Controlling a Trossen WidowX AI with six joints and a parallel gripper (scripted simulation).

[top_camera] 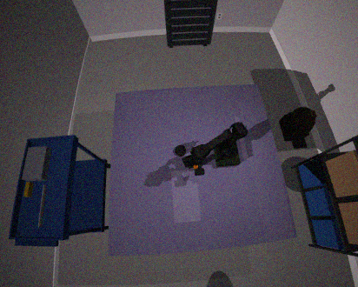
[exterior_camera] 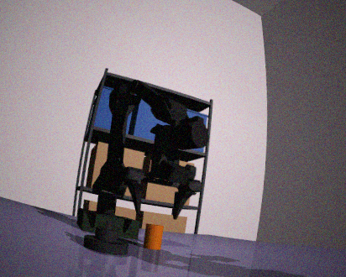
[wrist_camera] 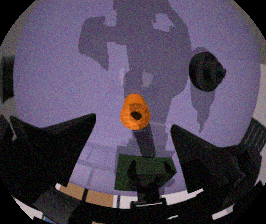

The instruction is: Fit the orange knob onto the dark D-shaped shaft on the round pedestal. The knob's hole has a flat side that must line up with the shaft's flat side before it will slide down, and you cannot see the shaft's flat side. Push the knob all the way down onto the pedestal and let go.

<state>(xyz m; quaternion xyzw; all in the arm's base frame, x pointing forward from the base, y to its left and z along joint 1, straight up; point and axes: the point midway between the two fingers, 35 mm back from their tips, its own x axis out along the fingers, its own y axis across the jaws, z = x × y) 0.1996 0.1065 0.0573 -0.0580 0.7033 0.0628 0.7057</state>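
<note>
Now: gripper tip 5 cm above the orange knob. Round my gripper tip: dark pedestal: 12 cm ahead, 12 cm to the right, 5 cm below.
</note>
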